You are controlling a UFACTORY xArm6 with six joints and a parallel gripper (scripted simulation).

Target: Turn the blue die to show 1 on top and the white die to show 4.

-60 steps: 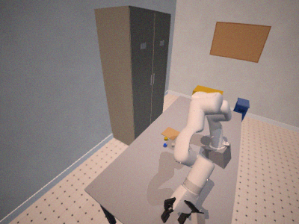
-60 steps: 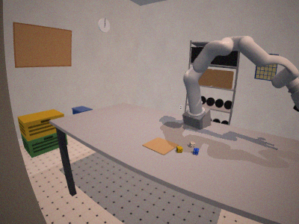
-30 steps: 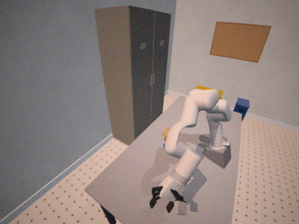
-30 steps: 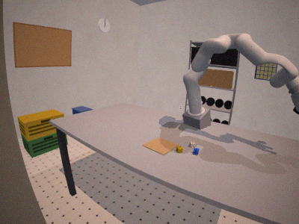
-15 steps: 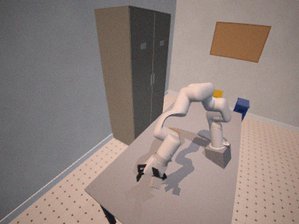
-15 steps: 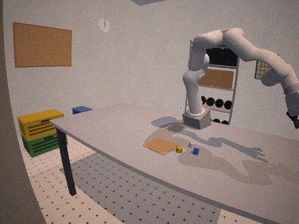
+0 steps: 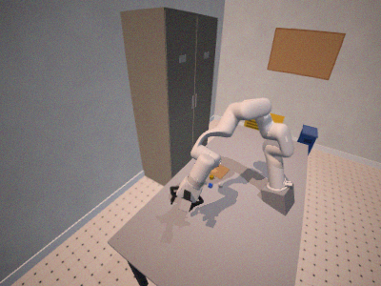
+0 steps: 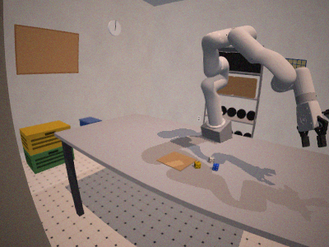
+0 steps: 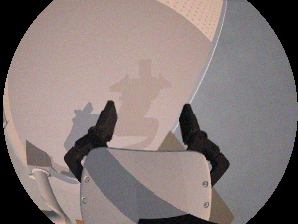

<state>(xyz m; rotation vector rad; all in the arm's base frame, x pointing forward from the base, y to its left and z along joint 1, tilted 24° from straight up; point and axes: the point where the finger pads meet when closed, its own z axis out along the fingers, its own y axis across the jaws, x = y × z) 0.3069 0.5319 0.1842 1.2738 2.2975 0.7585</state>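
Right now my hand is 50 mm short of the yellow die, 440 mm to the left of it and 190 mm above it. The rest, counted from my hand: blue die (20 mm ahead, 360 mm to the right, 190 mm below); then tan mat (50 mm ahead, 540 mm to the right, 200 mm below); then white die (40 mm behind, 400 mm to the right, 190 mm below).
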